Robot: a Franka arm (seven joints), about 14 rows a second.
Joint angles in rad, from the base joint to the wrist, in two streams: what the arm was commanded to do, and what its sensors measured. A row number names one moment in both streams.
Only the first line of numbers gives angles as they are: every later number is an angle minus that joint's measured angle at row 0.
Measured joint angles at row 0:
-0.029, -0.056, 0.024, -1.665, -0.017, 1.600, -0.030
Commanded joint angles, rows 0 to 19:
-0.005, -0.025, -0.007, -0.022, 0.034, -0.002, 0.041
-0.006, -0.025, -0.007, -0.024, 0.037, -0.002, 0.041
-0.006, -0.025, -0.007, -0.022, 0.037, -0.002, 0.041
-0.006, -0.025, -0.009, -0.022, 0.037, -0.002, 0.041
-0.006, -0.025, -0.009, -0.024, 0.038, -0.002, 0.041
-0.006, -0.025, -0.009, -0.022, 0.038, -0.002, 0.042
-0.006, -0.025, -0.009, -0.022, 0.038, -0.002, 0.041
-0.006, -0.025, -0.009, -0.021, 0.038, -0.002, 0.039
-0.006, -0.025, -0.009, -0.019, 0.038, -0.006, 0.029
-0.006, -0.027, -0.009, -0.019, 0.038, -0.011, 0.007
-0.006, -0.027, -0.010, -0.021, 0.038, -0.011, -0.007
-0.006, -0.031, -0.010, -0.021, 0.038, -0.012, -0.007
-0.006, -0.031, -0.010, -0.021, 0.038, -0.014, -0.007
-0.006, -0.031, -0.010, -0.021, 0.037, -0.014, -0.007
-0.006, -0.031, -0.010, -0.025, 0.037, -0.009, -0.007
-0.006, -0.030, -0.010, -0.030, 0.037, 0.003, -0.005
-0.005, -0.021, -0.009, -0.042, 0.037, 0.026, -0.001
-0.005, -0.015, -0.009, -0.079, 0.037, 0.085, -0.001
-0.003, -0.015, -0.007, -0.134, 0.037, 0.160, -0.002
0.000, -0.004, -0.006, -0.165, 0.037, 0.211, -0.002
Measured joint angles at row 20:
0.000, -0.003, -0.007, -0.067, 0.018, 0.102, 0.020
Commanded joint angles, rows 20 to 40:
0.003, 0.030, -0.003, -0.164, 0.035, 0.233, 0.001
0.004, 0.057, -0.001, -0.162, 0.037, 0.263, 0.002
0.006, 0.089, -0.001, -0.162, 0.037, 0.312, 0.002
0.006, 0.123, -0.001, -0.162, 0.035, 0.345, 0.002
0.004, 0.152, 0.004, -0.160, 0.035, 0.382, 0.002
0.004, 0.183, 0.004, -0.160, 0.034, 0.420, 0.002
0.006, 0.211, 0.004, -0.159, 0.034, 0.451, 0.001
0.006, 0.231, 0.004, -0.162, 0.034, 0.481, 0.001
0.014, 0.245, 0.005, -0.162, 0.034, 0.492, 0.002
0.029, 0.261, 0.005, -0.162, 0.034, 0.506, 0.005
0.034, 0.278, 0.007, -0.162, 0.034, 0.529, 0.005
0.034, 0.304, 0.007, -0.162, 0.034, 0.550, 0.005
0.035, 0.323, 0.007, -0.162, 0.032, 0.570, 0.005
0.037, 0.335, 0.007, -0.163, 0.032, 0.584, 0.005
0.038, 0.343, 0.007, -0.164, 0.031, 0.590, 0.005
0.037, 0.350, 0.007, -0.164, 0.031, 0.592, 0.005
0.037, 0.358, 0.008, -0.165, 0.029, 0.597, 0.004
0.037, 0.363, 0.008, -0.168, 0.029, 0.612, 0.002
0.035, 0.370, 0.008, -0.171, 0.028, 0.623, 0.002
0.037, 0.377, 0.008, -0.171, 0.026, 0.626, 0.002
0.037, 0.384, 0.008, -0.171, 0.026, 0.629, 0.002
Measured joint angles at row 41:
0.043, 0.371, 0.004, -0.167, 0.018, 0.606, 0.020
